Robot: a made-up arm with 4 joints.
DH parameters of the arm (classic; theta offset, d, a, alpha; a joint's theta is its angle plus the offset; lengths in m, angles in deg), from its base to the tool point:
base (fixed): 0 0.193 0 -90
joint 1: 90 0.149 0.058 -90
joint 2: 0 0.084 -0.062 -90
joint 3: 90 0.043 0.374 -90
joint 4: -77.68 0 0.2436 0
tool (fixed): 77.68 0.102 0 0
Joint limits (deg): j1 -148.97..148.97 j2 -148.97..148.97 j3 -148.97..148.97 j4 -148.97..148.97
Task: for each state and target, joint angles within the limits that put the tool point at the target. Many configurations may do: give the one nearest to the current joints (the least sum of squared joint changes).
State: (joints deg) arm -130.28 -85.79 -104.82 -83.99
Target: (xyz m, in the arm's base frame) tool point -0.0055 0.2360 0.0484
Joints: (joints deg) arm -119.24 -112.76 -132.55 -135.24
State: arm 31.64 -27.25 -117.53 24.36
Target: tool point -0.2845 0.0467 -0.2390
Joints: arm 25.36 -24.61 -102.06 -1.35
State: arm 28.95 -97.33 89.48 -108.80
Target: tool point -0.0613 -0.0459 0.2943
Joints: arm 23.52 -59.91 57.50 -115.29
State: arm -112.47 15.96 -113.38 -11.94
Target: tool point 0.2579 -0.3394 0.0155
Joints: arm -105.41 46.63 -117.72 27.13
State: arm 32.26 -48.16 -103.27 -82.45
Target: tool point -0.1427 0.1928 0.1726
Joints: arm 73.87 -44.65 -105.26 -105.75
